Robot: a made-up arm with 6 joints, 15 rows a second.
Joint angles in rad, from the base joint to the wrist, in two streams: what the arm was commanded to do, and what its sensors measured. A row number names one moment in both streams.
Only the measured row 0 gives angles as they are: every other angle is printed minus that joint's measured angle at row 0.
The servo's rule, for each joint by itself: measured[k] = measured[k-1] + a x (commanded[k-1-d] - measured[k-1]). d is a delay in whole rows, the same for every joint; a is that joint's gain. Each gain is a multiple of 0.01, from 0.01 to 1. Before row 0 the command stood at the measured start. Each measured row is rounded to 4 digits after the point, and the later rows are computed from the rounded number. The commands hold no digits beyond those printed.
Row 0, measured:
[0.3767 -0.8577 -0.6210 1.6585 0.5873 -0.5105]
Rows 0 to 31, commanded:
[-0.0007 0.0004 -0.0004 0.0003 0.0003 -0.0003]
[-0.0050 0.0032 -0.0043 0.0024 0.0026 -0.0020]
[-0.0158 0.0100 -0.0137 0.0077 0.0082 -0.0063]
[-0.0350 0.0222 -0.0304 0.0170 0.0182 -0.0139]
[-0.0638 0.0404 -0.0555 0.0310 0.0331 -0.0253]
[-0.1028 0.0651 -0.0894 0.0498 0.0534 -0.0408]
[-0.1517 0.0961 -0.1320 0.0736 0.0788 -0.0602]
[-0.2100 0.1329 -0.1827 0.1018 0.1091 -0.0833]
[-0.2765 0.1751 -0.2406 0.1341 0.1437 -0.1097]
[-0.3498 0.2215 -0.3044 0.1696 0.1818 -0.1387]
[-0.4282 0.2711 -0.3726 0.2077 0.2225 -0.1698]
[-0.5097 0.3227 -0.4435 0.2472 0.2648 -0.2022]
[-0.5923 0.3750 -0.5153 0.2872 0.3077 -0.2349]
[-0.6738 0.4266 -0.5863 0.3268 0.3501 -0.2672]
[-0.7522 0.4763 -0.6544 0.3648 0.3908 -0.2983]
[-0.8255 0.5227 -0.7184 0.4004 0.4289 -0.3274]
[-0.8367 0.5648 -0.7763 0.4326 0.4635 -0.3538]
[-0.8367 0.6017 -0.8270 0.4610 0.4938 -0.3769]
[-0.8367 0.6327 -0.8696 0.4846 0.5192 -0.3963]
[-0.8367 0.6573 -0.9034 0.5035 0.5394 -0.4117]
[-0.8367 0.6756 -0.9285 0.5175 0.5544 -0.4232]
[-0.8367 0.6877 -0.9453 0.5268 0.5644 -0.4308]
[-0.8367 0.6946 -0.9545 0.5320 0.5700 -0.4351]
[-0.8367 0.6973 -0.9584 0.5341 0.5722 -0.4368]
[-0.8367 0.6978 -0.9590 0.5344 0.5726 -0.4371]
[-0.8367 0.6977 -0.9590 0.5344 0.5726 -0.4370]
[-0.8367 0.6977 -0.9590 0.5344 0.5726 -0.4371]
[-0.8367 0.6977 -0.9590 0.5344 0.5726 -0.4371]
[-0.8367 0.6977 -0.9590 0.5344 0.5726 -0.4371]
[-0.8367 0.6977 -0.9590 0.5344 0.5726 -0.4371]
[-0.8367 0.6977 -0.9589 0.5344 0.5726 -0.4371]
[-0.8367 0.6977 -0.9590 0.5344 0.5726 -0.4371]
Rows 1 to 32, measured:
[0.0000 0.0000 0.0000 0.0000 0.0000 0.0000]
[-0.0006 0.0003 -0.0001 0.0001 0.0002 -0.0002]
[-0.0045 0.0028 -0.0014 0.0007 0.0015 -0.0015]
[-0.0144 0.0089 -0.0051 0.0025 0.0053 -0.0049]
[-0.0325 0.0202 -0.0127 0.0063 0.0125 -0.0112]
[-0.0600 0.0374 -0.0255 0.0127 0.0240 -0.0211]
[-0.0977 0.0609 -0.0447 0.0223 0.0405 -0.0349]
[-0.1452 0.0908 -0.0709 0.0356 0.0619 -0.0526]
[-0.2022 0.1266 -0.1044 0.0528 0.0883 -0.0741]
[-0.2676 0.1678 -0.1453 0.0739 0.1193 -0.0990]
[-0.3399 0.2134 -0.1930 0.0988 0.1543 -0.1268]
[-0.4176 0.2624 -0.2469 0.1271 0.1925 -0.1569]
[-0.4986 0.3137 -0.3059 0.1583 0.2330 -0.1886]
[-0.5811 0.3658 -0.3687 0.1918 0.2748 -0.2210]
[-0.6627 0.4175 -0.4340 0.2269 0.3170 -0.2533]
[-0.7415 0.4675 -0.5001 0.2628 0.3583 -0.2848]
[-0.8154 0.5144 -0.5656 0.2986 0.3978 -0.3146]
[-0.8341 0.5572 -0.6288 0.3334 0.4346 -0.3420]
[-0.8364 0.5950 -0.6883 0.3666 0.4678 -0.3664]
[-0.8367 0.6270 -0.7427 0.3973 0.4966 -0.3873]
[-0.8367 0.6528 -0.7909 0.4249 0.5206 -0.4044]
[-0.8367 0.6722 -0.8322 0.4490 0.5395 -0.4176]
[-0.8367 0.6854 -0.8661 0.4692 0.5534 -0.4268]
[-0.8367 0.6932 -0.8926 0.4855 0.5627 -0.4326]
[-0.8367 0.6967 -0.9123 0.4981 0.5680 -0.4355]
[-0.8367 0.6976 -0.9263 0.5075 0.5706 -0.4366]
[-0.8367 0.6977 -0.9361 0.5145 0.5717 -0.4369]
[-0.8367 0.6977 -0.9430 0.5197 0.5722 -0.4370]
[-0.8367 0.6977 -0.9478 0.5235 0.5724 -0.4371]
[-0.8367 0.6977 -0.9512 0.5263 0.5725 -0.4371]
[-0.8367 0.6977 -0.9535 0.5284 0.5726 -0.4371]
[-0.8367 0.6977 -0.9551 0.5300 0.5726 -0.4371]
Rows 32 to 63, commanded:
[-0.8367 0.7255 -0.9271 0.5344 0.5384 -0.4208]
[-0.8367 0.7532 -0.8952 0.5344 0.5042 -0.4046]
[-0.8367 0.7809 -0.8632 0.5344 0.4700 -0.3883]
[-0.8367 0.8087 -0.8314 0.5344 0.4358 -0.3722]
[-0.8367 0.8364 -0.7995 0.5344 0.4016 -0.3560]
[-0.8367 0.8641 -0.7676 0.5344 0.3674 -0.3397]
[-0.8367 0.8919 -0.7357 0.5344 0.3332 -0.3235]
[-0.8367 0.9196 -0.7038 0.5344 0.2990 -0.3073]
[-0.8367 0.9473 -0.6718 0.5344 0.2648 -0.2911]
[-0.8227 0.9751 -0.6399 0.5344 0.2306 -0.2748]
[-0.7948 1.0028 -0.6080 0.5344 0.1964 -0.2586]
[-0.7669 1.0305 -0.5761 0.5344 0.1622 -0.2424]
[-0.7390 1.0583 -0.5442 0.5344 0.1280 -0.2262]
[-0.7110 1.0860 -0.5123 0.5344 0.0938 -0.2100]
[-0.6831 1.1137 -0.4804 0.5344 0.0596 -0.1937]
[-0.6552 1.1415 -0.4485 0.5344 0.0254 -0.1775]
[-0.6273 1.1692 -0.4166 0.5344 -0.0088 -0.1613]
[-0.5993 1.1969 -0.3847 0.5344 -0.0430 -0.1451]
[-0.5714 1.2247 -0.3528 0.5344 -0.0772 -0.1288]
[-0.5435 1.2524 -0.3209 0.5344 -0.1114 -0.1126]
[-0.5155 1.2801 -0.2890 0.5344 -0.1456 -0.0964]
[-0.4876 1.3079 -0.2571 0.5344 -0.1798 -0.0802]
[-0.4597 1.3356 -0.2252 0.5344 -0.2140 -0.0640]
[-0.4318 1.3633 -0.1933 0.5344 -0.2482 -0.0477]
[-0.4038 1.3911 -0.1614 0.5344 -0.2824 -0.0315]
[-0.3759 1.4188 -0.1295 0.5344 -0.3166 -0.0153]
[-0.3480 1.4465 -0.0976 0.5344 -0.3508 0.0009]
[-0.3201 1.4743 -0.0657 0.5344 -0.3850 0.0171]
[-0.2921 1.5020 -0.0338 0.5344 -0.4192 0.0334]
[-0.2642 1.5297 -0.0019 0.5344 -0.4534 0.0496]
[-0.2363 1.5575 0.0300 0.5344 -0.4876 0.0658]
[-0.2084 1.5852 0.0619 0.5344 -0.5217 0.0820]
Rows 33 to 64, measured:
[-0.8367 0.6977 -0.9563 0.5311 0.5726 -0.4371]
[-0.8367 0.7213 -0.9475 0.5320 0.5534 -0.4257]
[-0.8367 0.7484 -0.9318 0.5326 0.5258 -0.4109]
[-0.8367 0.7760 -0.9112 0.5331 0.4946 -0.3951]
[-0.8367 0.8038 -0.8873 0.5334 0.4617 -0.3791]
[-0.8367 0.8315 -0.8610 0.5337 0.4280 -0.3629]
[-0.8367 0.8592 -0.8330 0.5339 0.3941 -0.3467]
[-0.8367 0.8870 -0.8038 0.5340 0.3600 -0.3305]
[-0.8367 0.9147 -0.7738 0.5341 0.3258 -0.3143]
[-0.8367 0.9424 -0.7432 0.5342 0.2916 -0.2981]
[-0.8244 0.9702 -0.7122 0.5343 0.2574 -0.2818]
[-0.7984 0.9979 -0.6809 0.5343 0.2232 -0.2656]
[-0.7707 1.0256 -0.6495 0.5343 0.1890 -0.2494]
[-0.7428 1.0534 -0.6179 0.5343 0.1548 -0.2332]
[-0.7148 1.0811 -0.5862 0.5343 0.1206 -0.2170]
[-0.6869 1.1088 -0.5545 0.5343 0.0864 -0.2007]
[-0.6590 1.1366 -0.5227 0.5343 0.0522 -0.1845]
[-0.6311 1.1643 -0.4909 0.5343 0.0180 -0.1683]
[-0.6031 1.1920 -0.4590 0.5343 -0.0162 -0.1521]
[-0.5752 1.2198 -0.4271 0.5343 -0.0504 -0.1358]
[-0.5473 1.2475 -0.3952 0.5343 -0.0846 -0.1196]
[-0.5193 1.2752 -0.3633 0.5343 -0.1188 -0.1034]
[-0.4914 1.3030 -0.3314 0.5343 -0.1530 -0.0872]
[-0.4635 1.3307 -0.2995 0.5343 -0.1872 -0.0710]
[-0.4356 1.3584 -0.2676 0.5343 -0.2214 -0.0547]
[-0.4076 1.3862 -0.2357 0.5343 -0.2556 -0.0385]
[-0.3797 1.4139 -0.2038 0.5343 -0.2898 -0.0223]
[-0.3518 1.4416 -0.1719 0.5343 -0.3240 -0.0061]
[-0.3239 1.4694 -0.1400 0.5343 -0.3582 0.0101]
[-0.2959 1.4971 -0.1081 0.5343 -0.3924 0.0264]
[-0.2680 1.5248 -0.0762 0.5343 -0.4266 0.0426]
[-0.2401 1.5526 -0.0443 0.5343 -0.4608 0.0588]

